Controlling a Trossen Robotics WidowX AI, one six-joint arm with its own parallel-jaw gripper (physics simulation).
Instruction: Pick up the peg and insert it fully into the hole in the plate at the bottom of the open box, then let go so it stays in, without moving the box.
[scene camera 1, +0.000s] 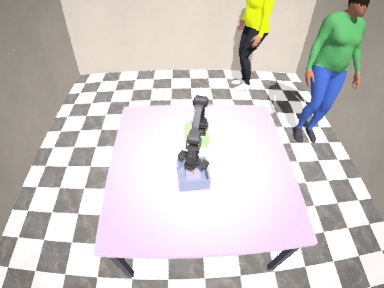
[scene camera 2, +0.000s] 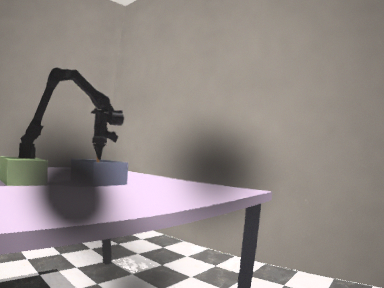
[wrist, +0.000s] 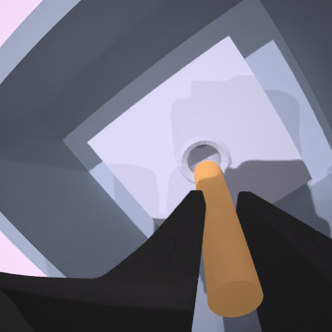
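Where they show: gripper, between the fingertips: (scene camera 2: 99, 159); arm's base, origin of its link: (scene camera 1: 201, 132) (scene camera 2: 26, 158).
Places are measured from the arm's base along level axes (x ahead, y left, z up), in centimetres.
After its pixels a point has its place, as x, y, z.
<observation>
My gripper (scene camera 1: 193, 169) {33.1, -5.7, 0.7} (scene camera 2: 98, 157) {33.1, -5.7, 0.7} (wrist: 218, 201) is shut on the orange peg (scene camera 1: 193, 171) {33.3, -5.3, -2.0} (scene camera 2: 98, 160) {32.5, -6.1, 0.3} (wrist: 228, 250) and points down over the open box. The blue-grey box (scene camera 1: 195, 185) {42.5, -3.9, -4.0} (scene camera 2: 111, 173) {34.5, -14.9, -4.4} (wrist: 30, 170) stands on the table. A pale square plate (wrist: 145, 130) lies at its bottom, with a round hole (wrist: 202, 151) inside a raised ring. In the wrist view the peg's far end overlaps the lower right edge of the ring, and part of the hole shows beyond it. The peg's height above the plate is hard to tell. The box wall hides its lower part in scene camera 2.
A green box (scene camera 1: 204, 140) {5.9, 2.4, -2.0} (scene camera 2: 27, 171) {-2.0, -11.5, -4.3} stands on the pink table (scene camera 1: 240, 200) {49.9, 24.3, -9.7} (scene camera 2: 165, 195) {41.7, -41.7, -9.7}, between the arm's base and the blue-grey box. The box walls surround the plate. Two people, one in a yellow top (scene camera 1: 257, 15) and one in green (scene camera 1: 336, 45), stand beyond the table.
</observation>
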